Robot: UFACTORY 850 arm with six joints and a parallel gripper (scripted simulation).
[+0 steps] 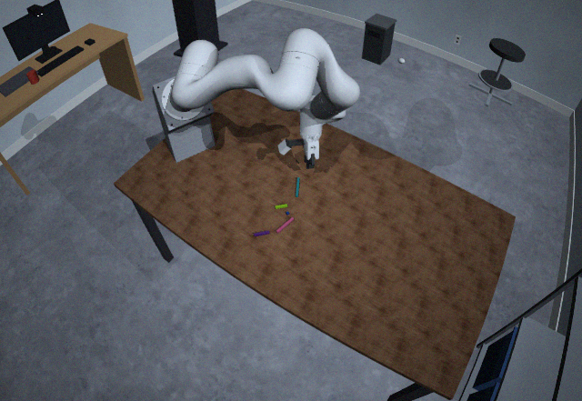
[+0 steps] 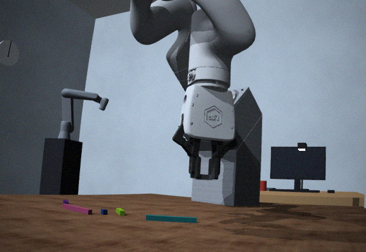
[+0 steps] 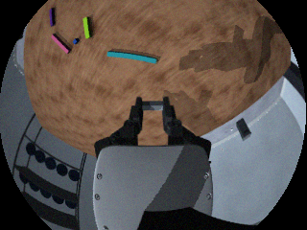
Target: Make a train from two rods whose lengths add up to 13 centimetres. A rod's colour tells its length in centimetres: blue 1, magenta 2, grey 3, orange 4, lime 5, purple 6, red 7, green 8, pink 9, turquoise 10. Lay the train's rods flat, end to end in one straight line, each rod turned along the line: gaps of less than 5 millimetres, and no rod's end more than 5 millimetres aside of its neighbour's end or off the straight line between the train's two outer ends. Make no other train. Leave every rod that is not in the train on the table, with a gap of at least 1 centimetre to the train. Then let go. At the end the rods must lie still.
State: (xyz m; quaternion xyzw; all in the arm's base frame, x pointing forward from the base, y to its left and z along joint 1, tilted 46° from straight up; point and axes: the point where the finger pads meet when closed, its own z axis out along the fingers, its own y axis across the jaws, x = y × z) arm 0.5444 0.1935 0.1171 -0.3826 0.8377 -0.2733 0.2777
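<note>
Right now the turquoise rod is 100 mm below my hand, 70 mm to the right of it and 10 mm behind it. From my hand the other things lie so: grey rod 20 mm below; then blue rod 200 mm to the right, 100 mm below, 20 mm ahead; then lime rod 190 mm to the right, 100 mm below, 20 mm behind.
</note>
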